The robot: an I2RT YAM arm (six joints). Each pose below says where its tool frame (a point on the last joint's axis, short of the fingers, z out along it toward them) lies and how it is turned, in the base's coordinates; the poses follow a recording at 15 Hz.
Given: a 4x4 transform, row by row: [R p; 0 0 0 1], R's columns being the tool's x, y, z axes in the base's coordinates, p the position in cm. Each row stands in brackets.
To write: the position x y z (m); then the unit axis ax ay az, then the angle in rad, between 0 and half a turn. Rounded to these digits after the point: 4 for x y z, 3 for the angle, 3 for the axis.
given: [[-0.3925 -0.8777 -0.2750 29.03], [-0.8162 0.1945 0.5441 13.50], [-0.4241 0.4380 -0.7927 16.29], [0 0 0 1]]
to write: 0.2903 0.1350 0.1629 -0.550 0.772 0.319 3.045
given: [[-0.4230 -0.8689 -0.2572 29.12], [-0.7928 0.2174 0.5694 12.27], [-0.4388 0.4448 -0.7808 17.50], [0 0 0 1]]
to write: 0.2912 0.1227 0.1750 -0.535 0.779 0.326 3.025
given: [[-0.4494 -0.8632 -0.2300 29.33], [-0.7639 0.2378 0.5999 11.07], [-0.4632 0.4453 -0.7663 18.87], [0 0 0 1]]
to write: 0.2933 0.1107 0.1887 -0.521 0.785 0.335 2.993
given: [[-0.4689 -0.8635 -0.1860 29.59], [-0.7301 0.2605 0.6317 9.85], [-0.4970 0.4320 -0.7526 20.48], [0 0 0 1]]
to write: 0.2959 0.0985 0.2048 -0.508 0.792 0.339 2.944
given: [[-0.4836 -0.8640 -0.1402 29.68], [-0.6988 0.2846 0.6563 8.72], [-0.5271 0.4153 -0.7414 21.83], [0 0 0 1]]
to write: 0.2968 0.0872 0.2183 -0.497 0.798 0.341 2.897
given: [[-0.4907 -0.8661 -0.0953 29.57], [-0.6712 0.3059 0.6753 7.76], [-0.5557 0.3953 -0.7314 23.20], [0 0 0 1]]
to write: 0.2957 0.0776 0.2320 -0.489 0.803 0.340 2.851
